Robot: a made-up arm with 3 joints. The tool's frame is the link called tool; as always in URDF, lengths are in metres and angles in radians. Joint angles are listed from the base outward.
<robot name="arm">
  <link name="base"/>
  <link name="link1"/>
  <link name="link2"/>
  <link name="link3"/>
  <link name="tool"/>
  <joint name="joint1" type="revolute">
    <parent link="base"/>
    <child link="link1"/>
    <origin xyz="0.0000 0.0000 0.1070" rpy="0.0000 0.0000 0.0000"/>
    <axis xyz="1 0 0"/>
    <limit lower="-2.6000" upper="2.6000"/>
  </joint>
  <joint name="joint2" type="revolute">
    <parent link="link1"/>
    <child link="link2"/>
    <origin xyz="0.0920 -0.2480 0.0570" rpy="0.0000 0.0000 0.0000"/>
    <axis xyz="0 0 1"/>
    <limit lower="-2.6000" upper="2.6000"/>
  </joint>
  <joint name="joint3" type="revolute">
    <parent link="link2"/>
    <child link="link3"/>
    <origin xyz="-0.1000 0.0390 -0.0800" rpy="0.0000 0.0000 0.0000"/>
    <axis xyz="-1 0 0"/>
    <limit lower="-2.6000" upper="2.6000"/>
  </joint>
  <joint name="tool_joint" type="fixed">
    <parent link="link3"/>
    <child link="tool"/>
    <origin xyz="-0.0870 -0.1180 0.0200" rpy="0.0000 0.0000 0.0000"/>
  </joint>
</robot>
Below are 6 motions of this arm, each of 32 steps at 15 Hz.
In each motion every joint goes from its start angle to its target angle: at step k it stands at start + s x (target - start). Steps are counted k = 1, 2, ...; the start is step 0. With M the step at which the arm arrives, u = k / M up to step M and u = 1 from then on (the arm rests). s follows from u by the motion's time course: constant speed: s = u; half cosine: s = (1 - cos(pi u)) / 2; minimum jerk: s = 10 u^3 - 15 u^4 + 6 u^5.
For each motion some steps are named. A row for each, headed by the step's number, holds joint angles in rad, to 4 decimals.
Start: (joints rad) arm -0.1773 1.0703 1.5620
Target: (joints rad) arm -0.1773 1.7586 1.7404
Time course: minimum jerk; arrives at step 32
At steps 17, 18, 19, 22, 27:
17: -0.1773 1.4547 1.6616
18: -0.1773 1.4943 1.6719
19: -0.1773 1.5326 1.6818
22: -0.1773 1.6347 1.7083
27: -0.1773 1.7381 1.7351

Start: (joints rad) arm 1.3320 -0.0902 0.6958
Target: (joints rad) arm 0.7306 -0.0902 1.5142
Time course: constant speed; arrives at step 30
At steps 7, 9, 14, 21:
7: 1.1917 -0.0902 0.8868
9: 1.1516 -0.0902 0.9413
14: 1.0513 -0.0902 1.0777
21: 0.9110 -0.0902 1.2687

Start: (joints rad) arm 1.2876 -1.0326 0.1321
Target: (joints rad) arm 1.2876 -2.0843 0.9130
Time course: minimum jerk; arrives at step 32
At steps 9, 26, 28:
9: 1.2876 -1.1790 0.2408
26: 1.2876 -2.0330 0.8749
28: 1.2876 -2.0674 0.9005

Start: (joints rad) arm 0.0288 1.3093 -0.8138
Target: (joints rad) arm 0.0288 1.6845 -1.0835
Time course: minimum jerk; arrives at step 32
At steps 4, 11, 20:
4: 0.0288 1.3153 -0.8181
11: 0.0288 1.3939 -0.8746
20: 0.0288 1.5812 -1.0093

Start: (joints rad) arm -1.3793 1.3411 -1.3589
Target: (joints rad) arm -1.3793 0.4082 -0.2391
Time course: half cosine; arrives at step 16
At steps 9, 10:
9: -1.3793 0.7837 -0.6898
10: -1.3793 0.6961 -0.5847

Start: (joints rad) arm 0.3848 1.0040 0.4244
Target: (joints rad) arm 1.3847 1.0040 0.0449
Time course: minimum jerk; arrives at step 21
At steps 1, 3, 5, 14, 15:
1: 0.3858 1.0040 0.4240
3: 0.4081 1.0040 0.4156
5: 0.4762 1.0040 0.3897
14: 1.1748 1.0040 0.1245
15: 1.2400 1.0040 0.0998

